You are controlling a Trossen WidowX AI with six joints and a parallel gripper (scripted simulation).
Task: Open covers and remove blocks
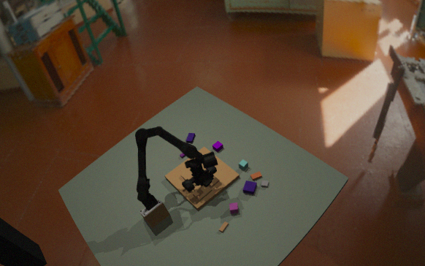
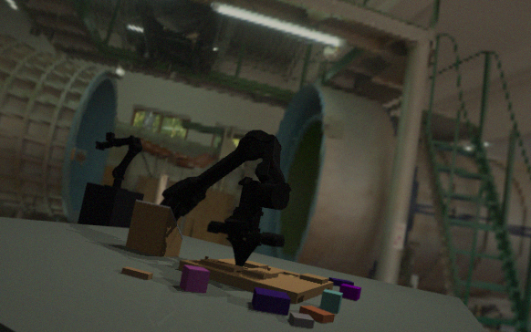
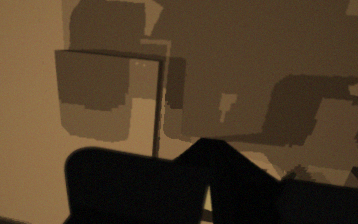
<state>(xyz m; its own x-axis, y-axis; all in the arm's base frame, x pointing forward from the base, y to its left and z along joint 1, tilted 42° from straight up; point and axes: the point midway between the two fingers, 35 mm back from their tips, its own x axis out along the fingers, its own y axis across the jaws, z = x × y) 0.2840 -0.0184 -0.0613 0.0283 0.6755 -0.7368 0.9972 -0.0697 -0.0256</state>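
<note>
Right now my gripper tip is 24 cm short of the teal block, 7 cm to the left of it and 1 cm above it. Round my gripper tip: magenta block (1 cm ahead, 22 cm to the right); violet block (25 cm ahead, 14 cm to the left, 1 cm below); orange block (24 cm ahead, 17 cm to the right, 2 cm below).
</note>
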